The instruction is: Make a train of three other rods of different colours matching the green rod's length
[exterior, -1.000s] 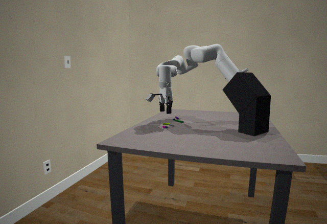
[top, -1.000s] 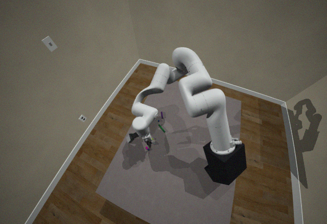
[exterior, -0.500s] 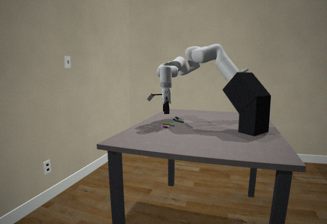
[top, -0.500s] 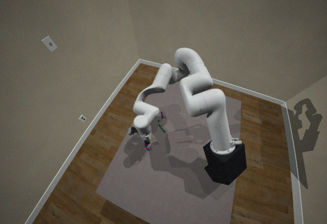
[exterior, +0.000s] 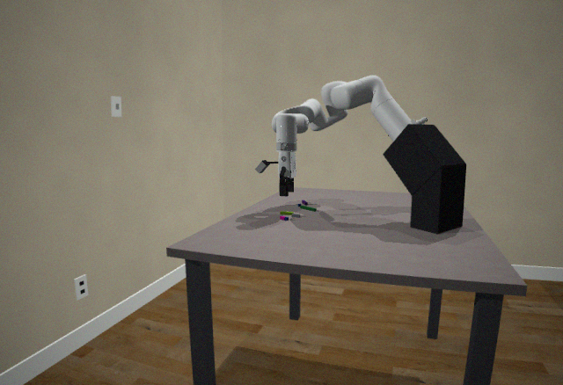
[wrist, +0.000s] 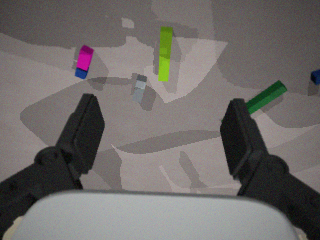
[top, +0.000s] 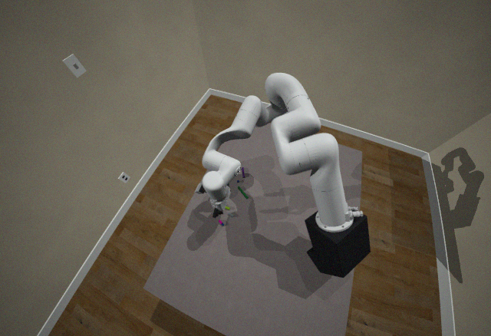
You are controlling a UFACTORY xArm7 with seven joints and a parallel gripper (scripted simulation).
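The lime rod is 8 cm below my hand. From my hand the other things lie so: magenta rod (1 cm ahead, 8 cm to the left, 8 cm below); then grey rod (3 cm behind, 3 cm to the left, 8 cm below); then green rod (8 cm behind, 9 cm to the right, 8 cm below).
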